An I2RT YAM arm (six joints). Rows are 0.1 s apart.
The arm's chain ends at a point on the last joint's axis. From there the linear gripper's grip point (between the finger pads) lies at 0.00 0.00 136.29 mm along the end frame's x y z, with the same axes.
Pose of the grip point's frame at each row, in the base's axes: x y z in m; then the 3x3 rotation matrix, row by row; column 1 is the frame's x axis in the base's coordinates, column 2 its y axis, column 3 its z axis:
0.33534 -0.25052 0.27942; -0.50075 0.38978 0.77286; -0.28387 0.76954 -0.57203; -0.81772 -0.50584 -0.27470
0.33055 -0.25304 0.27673; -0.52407 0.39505 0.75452; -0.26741 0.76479 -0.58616; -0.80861 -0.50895 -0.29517
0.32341 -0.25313 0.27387; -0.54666 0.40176 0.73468; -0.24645 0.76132 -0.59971; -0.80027 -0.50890 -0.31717
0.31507 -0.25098 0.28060; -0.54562 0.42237 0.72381; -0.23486 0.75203 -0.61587; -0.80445 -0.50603 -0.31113
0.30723 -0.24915 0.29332; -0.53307 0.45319 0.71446; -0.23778 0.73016 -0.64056; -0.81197 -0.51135 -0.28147
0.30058 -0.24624 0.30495; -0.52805 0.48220 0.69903; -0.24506 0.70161 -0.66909; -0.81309 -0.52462 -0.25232
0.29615 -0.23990 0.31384; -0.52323 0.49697 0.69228; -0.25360 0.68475 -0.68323; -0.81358 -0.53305 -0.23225
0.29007 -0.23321 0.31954; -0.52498 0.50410 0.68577; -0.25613 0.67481 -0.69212; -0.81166 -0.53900 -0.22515
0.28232 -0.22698 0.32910; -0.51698 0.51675 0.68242; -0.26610 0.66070 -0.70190; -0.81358 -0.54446 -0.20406
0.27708 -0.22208 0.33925; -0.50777 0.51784 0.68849; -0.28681 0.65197 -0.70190; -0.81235 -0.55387 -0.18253
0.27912 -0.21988 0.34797; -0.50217 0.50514 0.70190; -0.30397 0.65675 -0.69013; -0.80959 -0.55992 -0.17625
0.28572 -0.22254 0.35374; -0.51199 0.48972 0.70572; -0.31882 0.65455 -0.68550; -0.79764 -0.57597 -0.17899
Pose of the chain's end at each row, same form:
0.23001 -0.17256 0.31686; -0.50075 0.38978 0.77286; -0.28387 0.76954 -0.57203; -0.81772 -0.50584 -0.27470
0.22772 -0.17315 0.31696; -0.52407 0.39505 0.75452; -0.26741 0.76479 -0.58616; -0.80861 -0.50895 -0.29517
0.22328 -0.17140 0.31710; -0.54666 0.40176 0.73468; -0.24645 0.76132 -0.59971; -0.80027 -0.50890 -0.31717
0.21642 -0.16704 0.32300; -0.54562 0.42237 0.72381; -0.23486 0.75203 -0.61587; -0.80445 -0.50603 -0.31113
0.20986 -0.16185 0.33168; -0.53307 0.45319 0.71446; -0.23778 0.73016 -0.64056; -0.81197 -0.51135 -0.28147
0.20531 -0.15505 0.33934; -0.52805 0.48220 0.69903; -0.24506 0.70161 -0.66909; -0.81309 -0.52462 -0.25232
0.20180 -0.14678 0.34549; -0.52323 0.49697 0.69228; -0.25360 0.68475 -0.68323; -0.81358 -0.53305 -0.23225
0.19661 -0.13888 0.35023; -0.52498 0.50410 0.68577; -0.25613 0.67481 -0.69212; -0.81166 -0.53900 -0.22515
0.18931 -0.13132 0.35691; -0.51698 0.51675 0.68242; -0.26610 0.66070 -0.70190; -0.81358 -0.54446 -0.20406
0.18325 -0.12642 0.36413; -0.50777 0.51784 0.68849; -0.28681 0.65197 -0.70190; -0.81235 -0.55387 -0.18253
0.18346 -0.12582 0.37199; -0.50217 0.50514 0.70190; -0.30397 0.65675 -0.69013; -0.80959 -0.55992 -0.17625
0.18954 -0.12911 0.37813; -0.51199 0.48972 0.70572; -0.31882 0.65455 -0.68550; -0.79764 -0.57597 -0.17899

